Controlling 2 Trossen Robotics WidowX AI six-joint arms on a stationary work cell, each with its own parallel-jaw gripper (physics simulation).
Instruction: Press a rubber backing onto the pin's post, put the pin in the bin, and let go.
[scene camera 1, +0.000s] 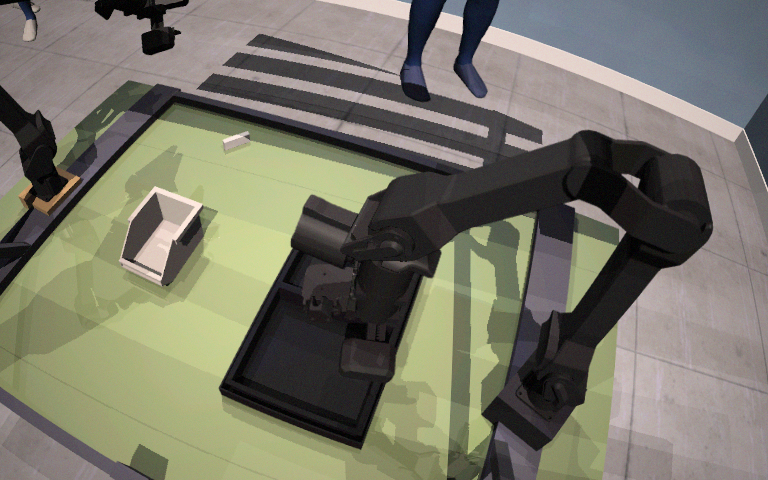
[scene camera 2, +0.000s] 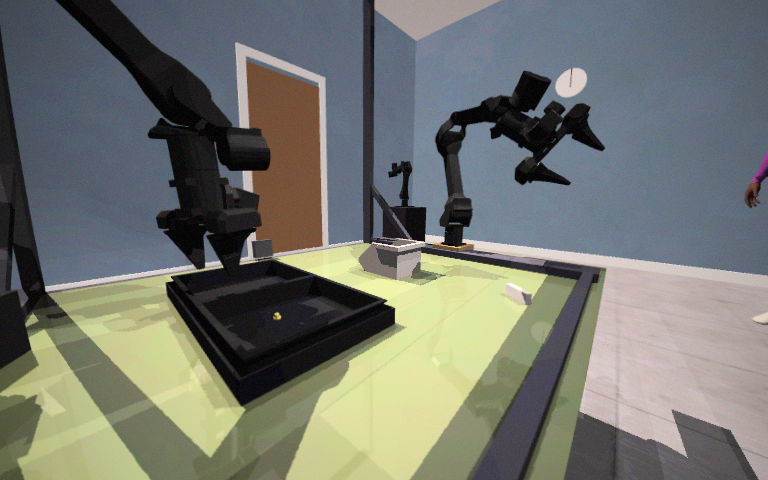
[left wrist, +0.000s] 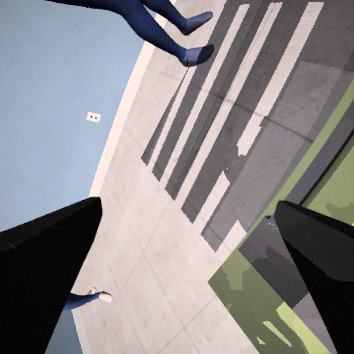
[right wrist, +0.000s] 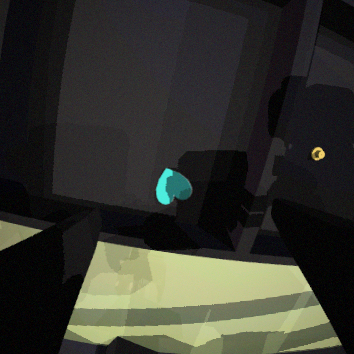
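Where they show: left gripper, fingertip midpoint: (scene camera 1: 177, 12) (scene camera 2: 586, 167) (left wrist: 189, 207); right gripper, fingertip midpoint: (scene camera 1: 361, 337) (scene camera 2: 216, 272) (right wrist: 187, 211); left arm's base, origin of the base link: (scene camera 1: 48, 186) (scene camera 2: 453, 244); right arm's base, origin of the base link: (scene camera 1: 544, 392).
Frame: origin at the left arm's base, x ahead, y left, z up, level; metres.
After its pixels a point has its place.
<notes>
The teal heart-shaped pin (right wrist: 164, 189) {y -0.033, x 0.691, z -0.021 m} lies in one compartment of the black tray (scene camera 1: 291, 421) {y -0.162, x 0.641, z -0.018 m} (scene camera 2: 317, 363) {y 0.214, x 0.641, z -0.028 m}; its post is hidden. A small yellow rubber backing (scene camera 2: 276, 315) {y 0.084, x 0.632, z -0.021 m} (right wrist: 318, 153) {y 0.079, x 0.631, z -0.020 m} lies in the other compartment, across the divider. My right gripper (scene camera 2: 216, 269) {y -0.023, x 0.682, z 0.030 m} (right wrist: 187, 211) {y -0.023, x 0.682, z 0.030 m} is open and empty, above the pin's compartment, with the pin between and beyond its fingertips in the right wrist view. My left gripper (scene camera 2: 586, 165) {y 0.355, x 0.101, z 0.218 m} (left wrist: 189, 207) {y 0.355, x 0.101, z 0.218 m} is open and empty, high and far from the tray. The pale bin (scene camera 1: 186, 251) {y 0.014, x 0.357, z -0.013 m} (scene camera 2: 407, 264) {y 0.065, x 0.317, z -0.003 m} stands upright on the table, apart from the tray.
A small white block (scene camera 1: 236, 141) {y 0.293, x 0.280, z -0.019 m} (scene camera 2: 517, 293) {y 0.299, x 0.284, z -0.018 m} lies near the table's edge. A dark rail (scene camera 1: 317, 137) {y 0.383, x 0.420, z -0.024 m} (scene camera 2: 535, 390) {y 0.397, x 0.540, z -0.012 m} borders the table. In scene camera 1 my right arm covers much of the tray.
</notes>
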